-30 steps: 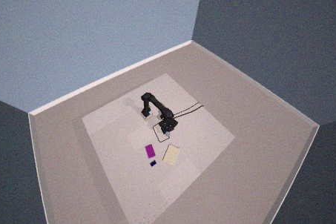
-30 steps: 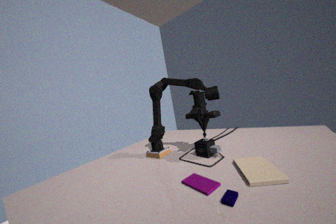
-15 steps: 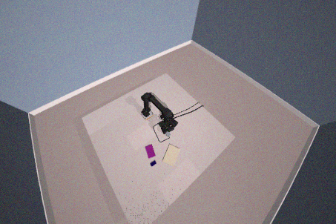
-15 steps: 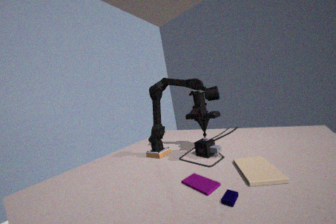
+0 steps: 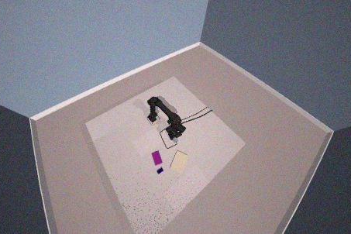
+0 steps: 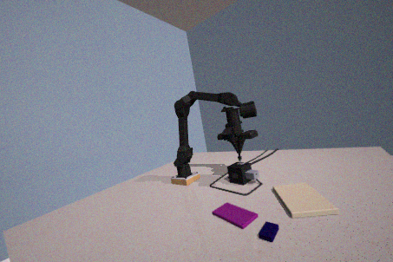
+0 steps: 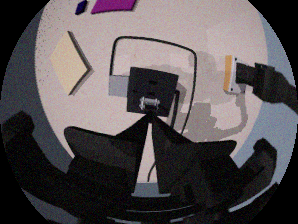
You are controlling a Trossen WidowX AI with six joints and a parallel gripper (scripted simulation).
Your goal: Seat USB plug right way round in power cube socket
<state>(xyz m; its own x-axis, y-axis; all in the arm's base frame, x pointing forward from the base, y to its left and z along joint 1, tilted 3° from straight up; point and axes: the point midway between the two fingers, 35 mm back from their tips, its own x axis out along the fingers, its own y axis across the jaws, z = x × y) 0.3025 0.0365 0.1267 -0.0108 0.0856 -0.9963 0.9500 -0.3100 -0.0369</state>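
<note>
Now: gripper tip 2 cm above the USB plug. From my gripper tip the other things lie so: magenta flat block: 29 cm to the right, 12 cm below, 4 cm ahead; dark blue block: 35 cm to the right, 15 cm ahead, 12 cm below; tan flat slab: 23 cm ahead, 16 cm to the right, 12 cm below.
</note>
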